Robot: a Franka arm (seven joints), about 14 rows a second.
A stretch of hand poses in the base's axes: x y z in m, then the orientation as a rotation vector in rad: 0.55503, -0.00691, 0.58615, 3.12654, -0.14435, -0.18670; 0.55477, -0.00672, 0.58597, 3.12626, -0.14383, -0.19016; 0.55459, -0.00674, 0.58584, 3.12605, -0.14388, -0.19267; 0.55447, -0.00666, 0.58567, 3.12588, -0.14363, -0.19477; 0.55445, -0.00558, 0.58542, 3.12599, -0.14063, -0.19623; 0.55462, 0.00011, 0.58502, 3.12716, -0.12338, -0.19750; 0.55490, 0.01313, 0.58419, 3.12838, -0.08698, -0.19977; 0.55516, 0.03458, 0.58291, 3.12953, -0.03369, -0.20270; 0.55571, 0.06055, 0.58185, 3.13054, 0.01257, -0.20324; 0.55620, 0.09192, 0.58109, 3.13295, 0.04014, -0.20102; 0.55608, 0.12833, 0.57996, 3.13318, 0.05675, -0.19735; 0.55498, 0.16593, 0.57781, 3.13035, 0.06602, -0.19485; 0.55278, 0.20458, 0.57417, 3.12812, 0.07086, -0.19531; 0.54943, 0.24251, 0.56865, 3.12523, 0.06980, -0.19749; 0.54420, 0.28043, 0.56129, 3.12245, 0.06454, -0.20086; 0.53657, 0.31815, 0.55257, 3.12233, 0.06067, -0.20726; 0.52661, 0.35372, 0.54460, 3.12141, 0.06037, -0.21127; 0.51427, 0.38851, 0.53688, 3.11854, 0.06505, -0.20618; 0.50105, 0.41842, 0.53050, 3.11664, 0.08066, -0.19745; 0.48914, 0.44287, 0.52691, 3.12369, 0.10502, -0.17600
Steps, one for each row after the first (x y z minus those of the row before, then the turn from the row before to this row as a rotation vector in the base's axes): -0.00026, 0.00019, -0.00018, 0.00003, 0.00222, 0.00032; -0.00018, -0.00002, -0.00013, 0.00002, 0.00161, -0.00004; -0.00012, 0.00008, -0.00017, 0.00002, 0.00135, 0.00015; -0.00002, 0.00108, -0.00025, 0.00023, 0.00093, 0.00190; 0.00017, 0.00569, -0.00040, 0.00124, 0.00077, 0.01097; 0.00028, 0.01302, -0.00083, 0.00166, 0.00146, 0.02317; 0.00026, 0.02145, -0.00128, 0.00253, 0.00190, 0.03390; 0.00055, 0.02597, -0.00106, 0.00280, 0.00037, 0.02938; 0.00049, 0.03137, -0.00076, 0.00363, -0.00146, 0.01736; -0.00012, 0.03641, -0.00113, 0.00096, -0.00233, 0.01054; -0.00110, 0.03760, -0.00215, -0.00239, -0.00152, 0.00611; -0.00220, 0.03865, -0.00364, -0.00190, 0.00034, 0.00324; -0.00335, 0.03793, -0.00552, -0.00284, 0.00144, -0.00047; -0.00523, 0.03792, -0.00736, -0.00293, 0.00219, -0.00316; -0.00763, 0.03772, -0.00872, -0.00002, 0.00407, -0.00250; -0.00996, 0.03557, -0.00797, -0.00072, 0.00258, -0.00015; -0.01234, 0.03479, -0.00772, -0.00284, -0.00317, 0.00325; -0.01322, 0.02991, -0.00638, -0.00131, -0.00546, 0.01018; -0.01191, 0.02445, -0.00359, 0.00780, -0.01365, 0.01512
